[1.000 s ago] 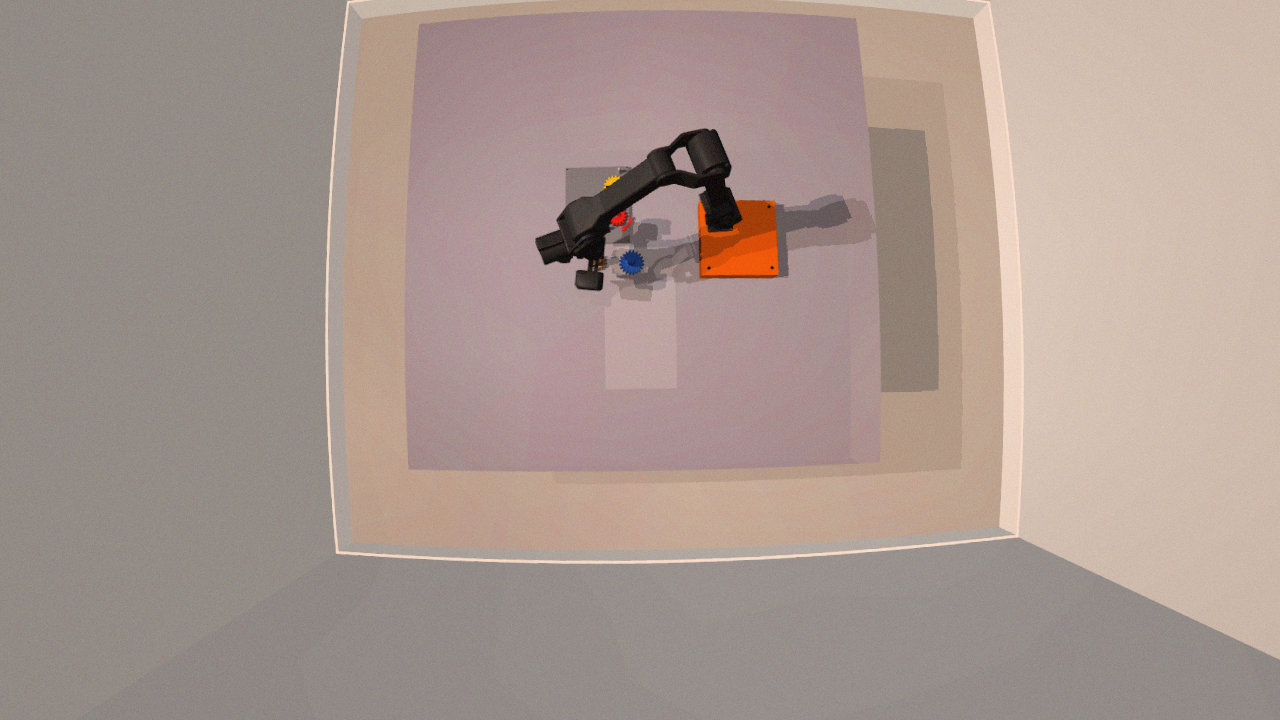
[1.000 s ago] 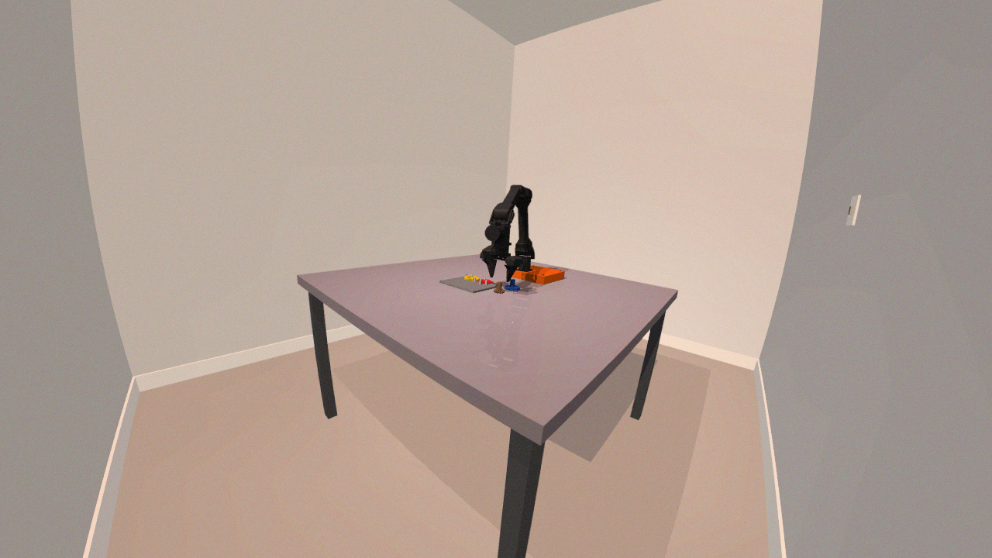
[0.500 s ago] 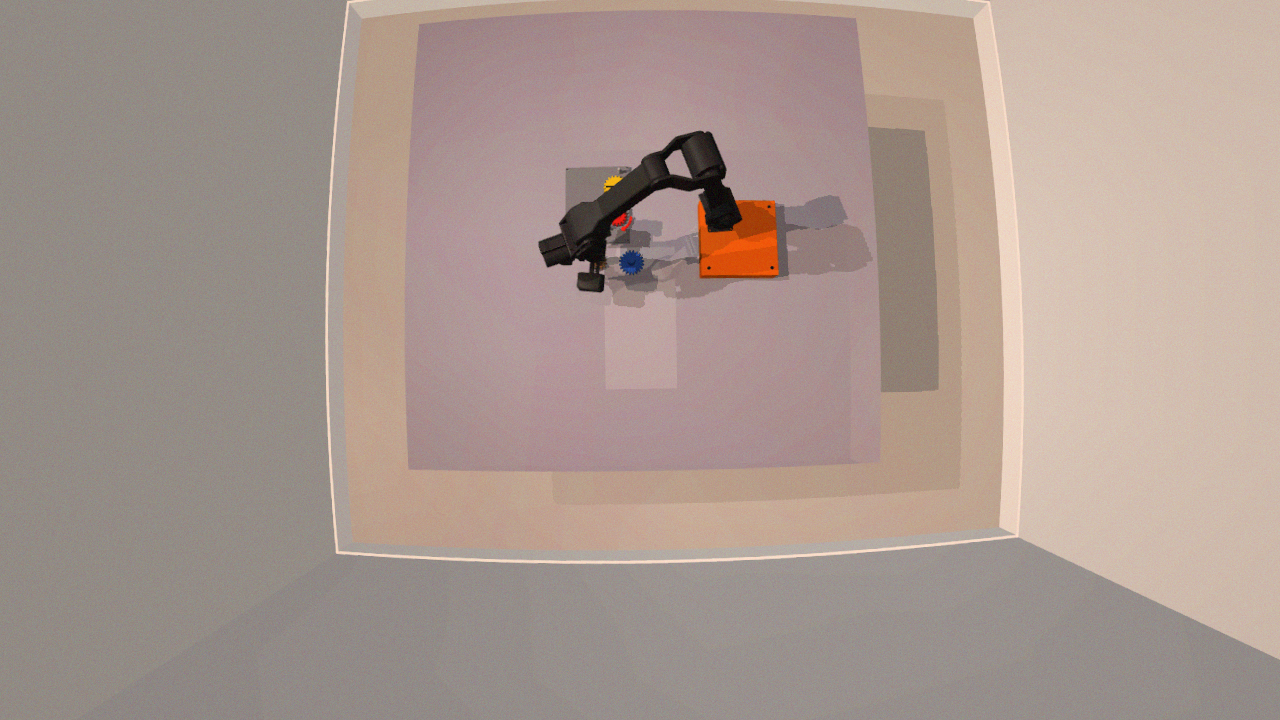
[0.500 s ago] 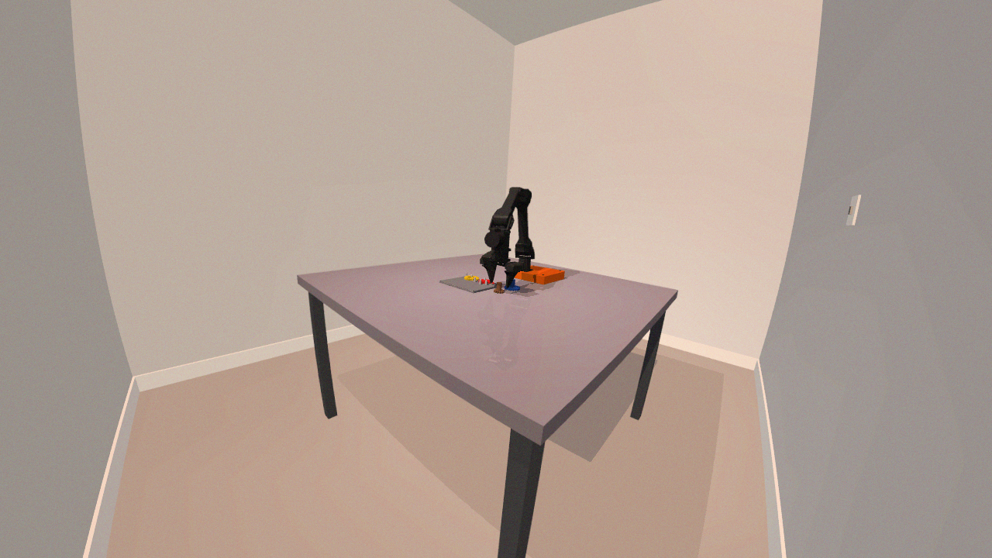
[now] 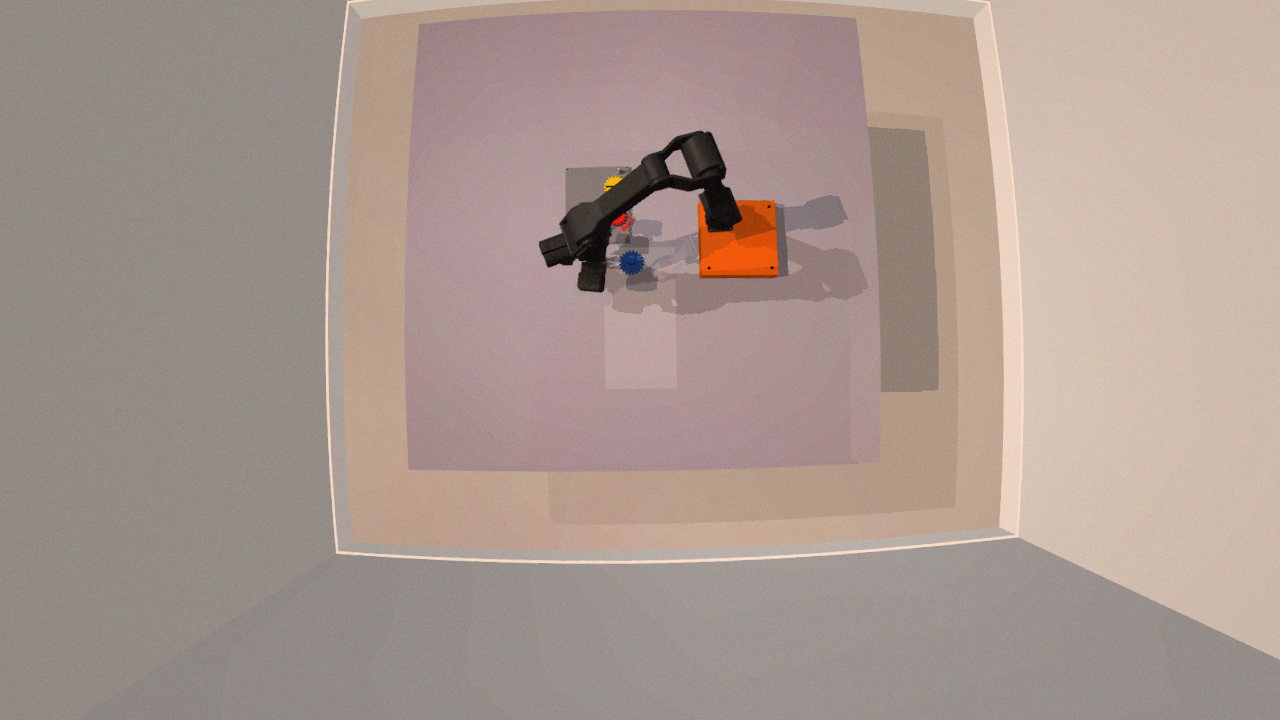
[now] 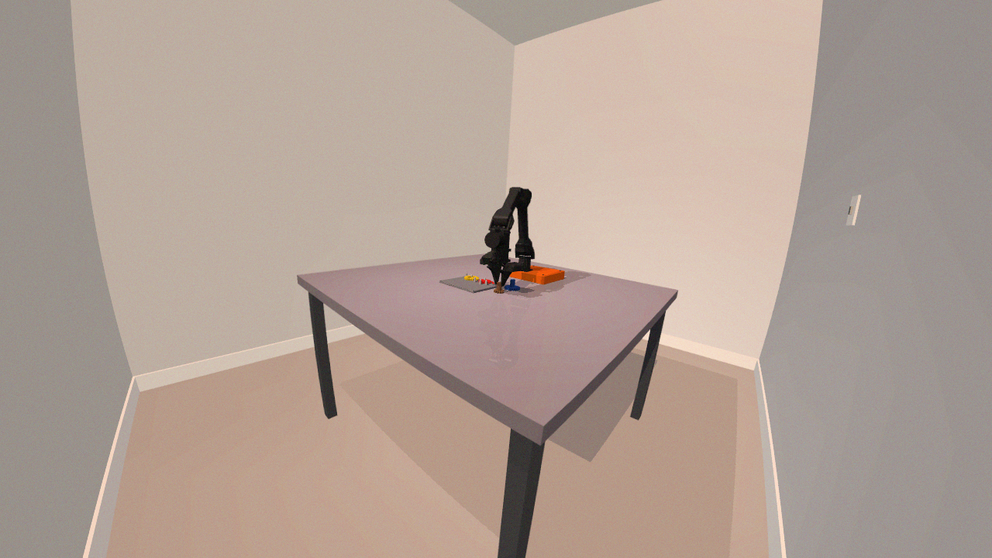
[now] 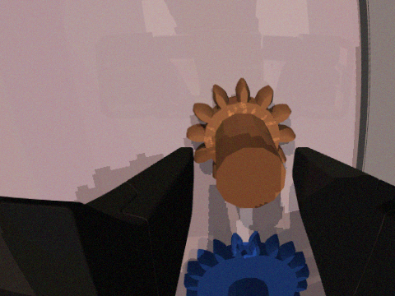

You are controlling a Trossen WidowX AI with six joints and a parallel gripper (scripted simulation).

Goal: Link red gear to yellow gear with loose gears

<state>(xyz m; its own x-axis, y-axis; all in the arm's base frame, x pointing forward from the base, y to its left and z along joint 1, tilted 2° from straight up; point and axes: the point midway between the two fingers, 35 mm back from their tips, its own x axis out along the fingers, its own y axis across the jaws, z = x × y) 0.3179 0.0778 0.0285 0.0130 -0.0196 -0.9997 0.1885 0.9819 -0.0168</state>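
Right now my gripper tip is 6 cm past the red gear, 12 cm to the left of it and 1 cm above it. From my gripper tip the other things lie so: blue gear 8 cm behind, 1 cm to the left, 1 cm below; then brown gear 1 cm below; then red arrow 8 cm behind, 10 cm to the right, 2 cm below.
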